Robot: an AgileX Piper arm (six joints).
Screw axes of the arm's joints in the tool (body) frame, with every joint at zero. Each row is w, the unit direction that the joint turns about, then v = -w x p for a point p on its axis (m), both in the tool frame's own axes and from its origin. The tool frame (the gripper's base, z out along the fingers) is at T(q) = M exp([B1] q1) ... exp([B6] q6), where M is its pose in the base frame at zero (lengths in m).
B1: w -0.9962 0 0.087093 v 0 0.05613 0
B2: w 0 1 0 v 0.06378 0 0.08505
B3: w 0 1 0 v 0.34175 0 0.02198
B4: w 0 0 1 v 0 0 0
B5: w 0 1 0 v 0.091 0 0
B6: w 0 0 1 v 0 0 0
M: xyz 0.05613 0 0.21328 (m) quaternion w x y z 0.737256 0 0.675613 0
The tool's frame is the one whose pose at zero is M.
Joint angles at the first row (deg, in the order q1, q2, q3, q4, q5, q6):
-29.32 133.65 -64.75 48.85 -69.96 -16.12
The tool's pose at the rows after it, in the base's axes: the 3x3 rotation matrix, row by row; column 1 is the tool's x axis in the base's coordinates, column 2 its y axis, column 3 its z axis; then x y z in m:
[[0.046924, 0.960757, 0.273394], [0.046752, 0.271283, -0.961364], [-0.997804, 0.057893, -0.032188]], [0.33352, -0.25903, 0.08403]
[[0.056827, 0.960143, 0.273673], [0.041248, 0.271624, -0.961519], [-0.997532, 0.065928, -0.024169]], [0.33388, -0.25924, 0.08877]
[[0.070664, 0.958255, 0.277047], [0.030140, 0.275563, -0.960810], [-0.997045, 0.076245, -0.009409]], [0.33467, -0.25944, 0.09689]
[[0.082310, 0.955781, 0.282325], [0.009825, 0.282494, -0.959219], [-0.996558, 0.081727, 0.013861]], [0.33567, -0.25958, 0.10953]
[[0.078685, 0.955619, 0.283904], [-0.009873, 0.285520, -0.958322], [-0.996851, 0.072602, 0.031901]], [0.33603, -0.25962, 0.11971]
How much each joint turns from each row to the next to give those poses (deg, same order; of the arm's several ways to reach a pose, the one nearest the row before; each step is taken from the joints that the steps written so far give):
0.25 -0.29 0.00 0.01 0.00 -0.12
0.00 -0.65 0.00 -0.01 0.00 0.00
0.00 -1.10 0.00 -0.20 0.00 -0.12
0.00 -1.70 0.00 -0.37 0.00 -0.76
0.00 -1.38 0.00 -0.14 0.00 -1.43

